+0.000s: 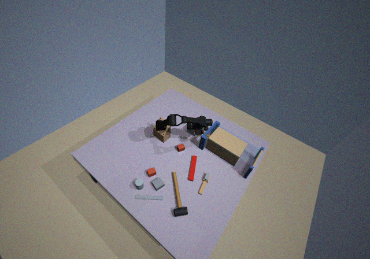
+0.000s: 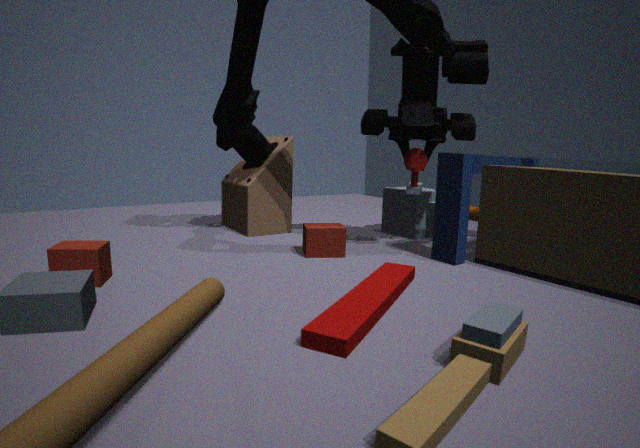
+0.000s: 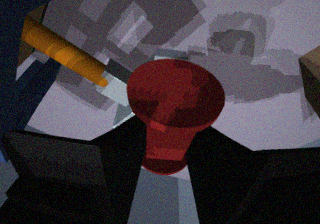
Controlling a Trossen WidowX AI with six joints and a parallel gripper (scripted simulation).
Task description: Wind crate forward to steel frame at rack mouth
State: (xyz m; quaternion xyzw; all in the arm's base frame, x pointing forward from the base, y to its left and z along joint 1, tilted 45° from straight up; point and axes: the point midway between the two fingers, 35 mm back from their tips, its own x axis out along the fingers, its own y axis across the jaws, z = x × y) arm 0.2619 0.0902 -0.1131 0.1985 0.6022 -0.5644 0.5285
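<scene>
My gripper tip is 10 mm past the winch handle, 20 mm to the right of it and 30 mm above it. Round my gripper tip: red knob (10 mm ahead, 10 mm to the right); then blue front frame (110 mm ahead, 50 mm to the left, 30 mm below); then grey winch (60 mm behind, 60 mm to the left, 100 mm below).
</scene>
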